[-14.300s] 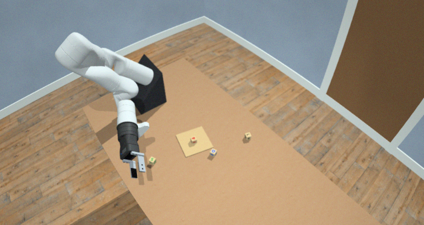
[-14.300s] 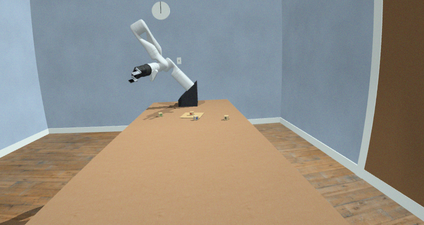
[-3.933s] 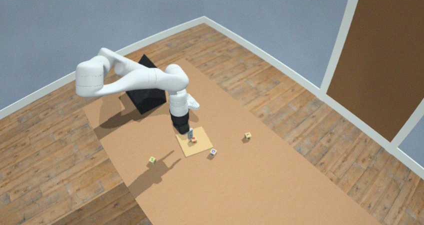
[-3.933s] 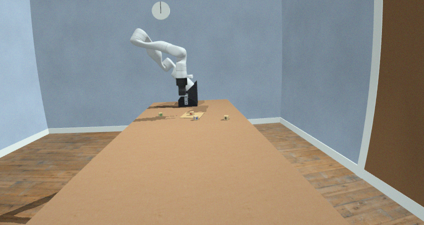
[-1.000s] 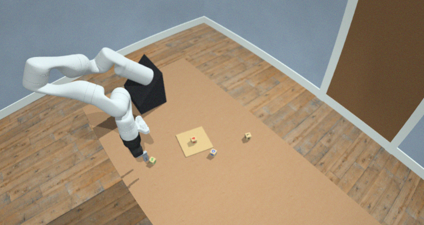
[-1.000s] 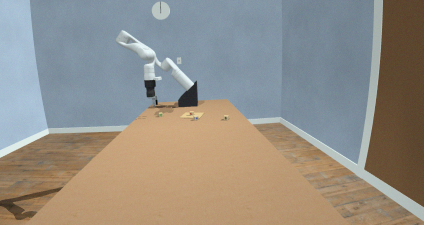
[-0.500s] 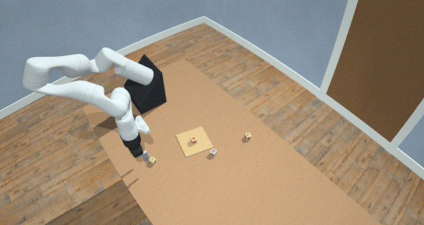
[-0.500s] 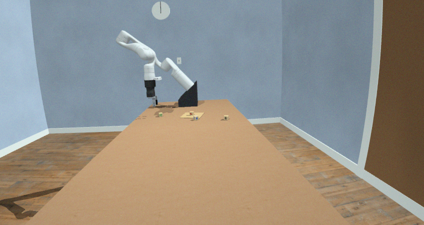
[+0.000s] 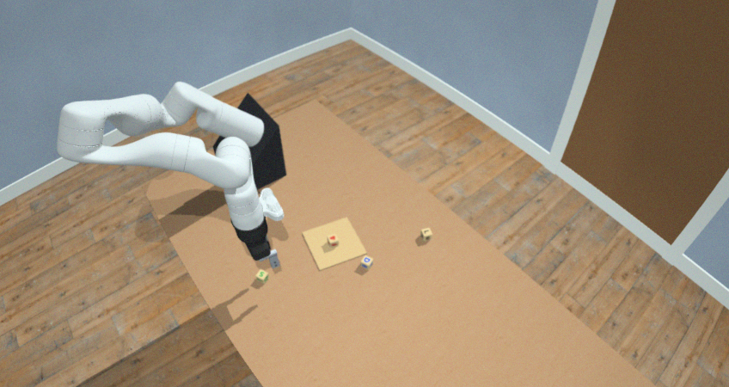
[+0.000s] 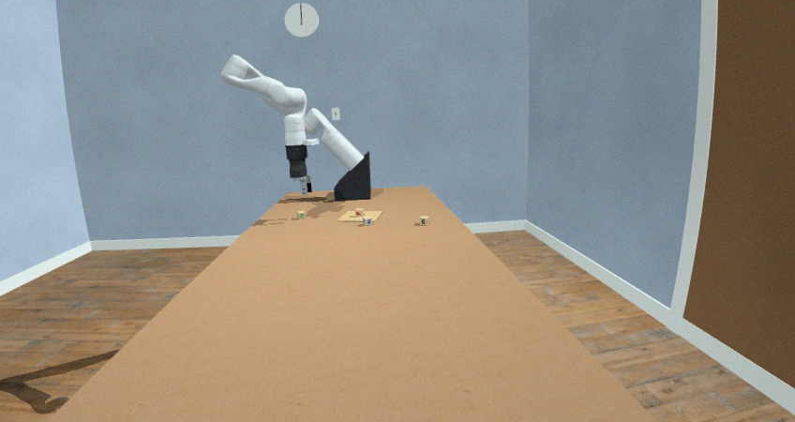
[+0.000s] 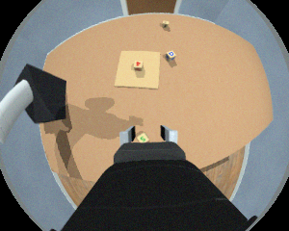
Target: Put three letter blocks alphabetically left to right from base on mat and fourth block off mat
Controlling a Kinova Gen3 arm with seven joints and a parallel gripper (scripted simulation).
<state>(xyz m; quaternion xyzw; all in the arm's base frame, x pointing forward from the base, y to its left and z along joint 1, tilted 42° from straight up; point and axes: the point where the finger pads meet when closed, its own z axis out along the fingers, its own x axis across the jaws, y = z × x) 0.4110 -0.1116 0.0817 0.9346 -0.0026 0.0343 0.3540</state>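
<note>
My gripper is now 19 cm to the right of the tan mat, 11 cm above it and 2 cm past it.
</note>
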